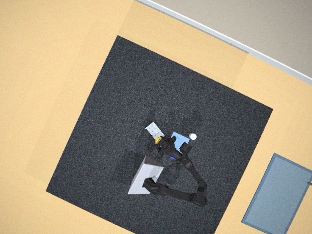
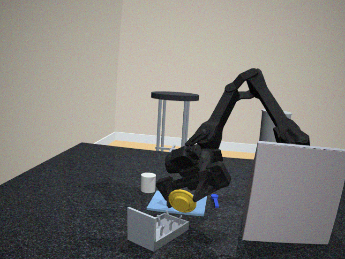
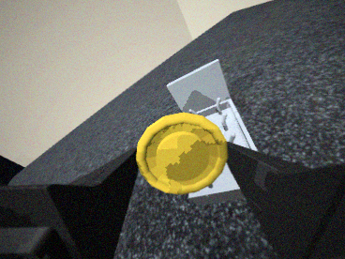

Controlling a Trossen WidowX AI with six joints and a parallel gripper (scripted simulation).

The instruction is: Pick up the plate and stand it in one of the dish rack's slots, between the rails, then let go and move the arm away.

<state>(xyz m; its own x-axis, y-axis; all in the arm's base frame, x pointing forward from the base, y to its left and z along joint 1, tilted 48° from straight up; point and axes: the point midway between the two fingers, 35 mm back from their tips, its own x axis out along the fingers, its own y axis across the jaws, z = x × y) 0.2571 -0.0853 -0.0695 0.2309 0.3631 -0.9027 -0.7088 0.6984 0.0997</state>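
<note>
My gripper tip is 5 cm above the grey dish rack, 4 cm short of it and 3 cm to the right of it. Also, from my gripper tip: white cup 24 cm to the right, 10 cm ahead, 5 cm below; yellow plate 1 cm to the right; blue spoon 19 cm to the right, 10 cm behind, 7 cm below.
</note>
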